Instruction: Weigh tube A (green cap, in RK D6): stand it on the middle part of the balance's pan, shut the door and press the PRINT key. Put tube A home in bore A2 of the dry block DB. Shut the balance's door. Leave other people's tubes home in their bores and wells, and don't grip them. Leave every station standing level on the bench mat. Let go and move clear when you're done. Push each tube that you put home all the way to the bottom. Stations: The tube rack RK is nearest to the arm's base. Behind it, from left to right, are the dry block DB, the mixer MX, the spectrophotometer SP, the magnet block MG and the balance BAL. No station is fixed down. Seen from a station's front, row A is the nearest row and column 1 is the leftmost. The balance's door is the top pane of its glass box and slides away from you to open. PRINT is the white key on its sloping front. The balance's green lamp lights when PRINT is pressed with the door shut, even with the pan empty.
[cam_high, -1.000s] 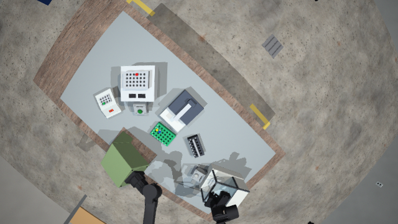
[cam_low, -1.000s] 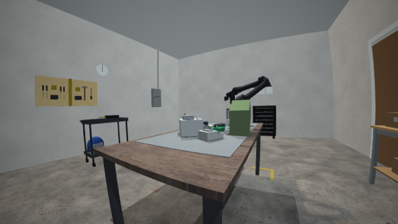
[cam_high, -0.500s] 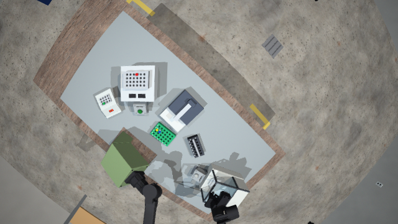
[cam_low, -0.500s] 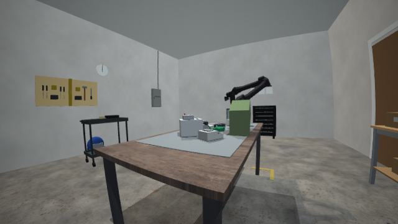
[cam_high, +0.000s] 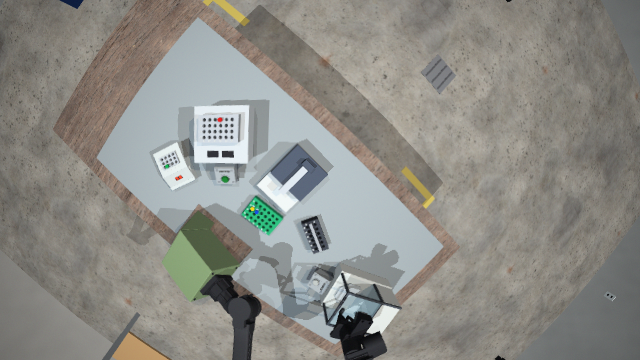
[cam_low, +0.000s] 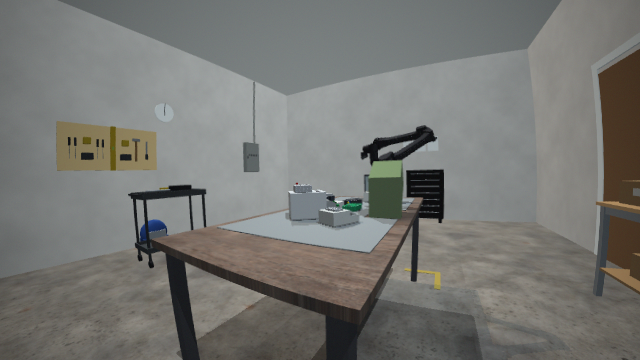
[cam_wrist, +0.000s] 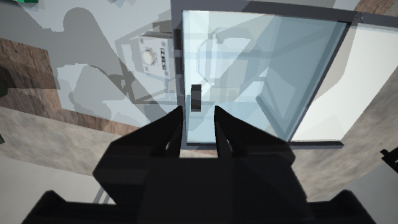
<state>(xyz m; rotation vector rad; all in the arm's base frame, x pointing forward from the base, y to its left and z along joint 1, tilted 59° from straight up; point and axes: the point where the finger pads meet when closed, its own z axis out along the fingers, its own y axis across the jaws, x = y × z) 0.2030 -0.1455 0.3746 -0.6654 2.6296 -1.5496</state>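
My hand is 3 cm above the sliding door, 2 cm to the left of it and 1 cm short of it. From my hand the other things lie so: magnet block MG: 22 cm to the left, 22 cm below, 10 cm ahead; white print key: 18 cm below, 9 cm to the left, 3 cm behind; balance pan: 17 cm below, 5 cm to the right, 2 cm ahead.
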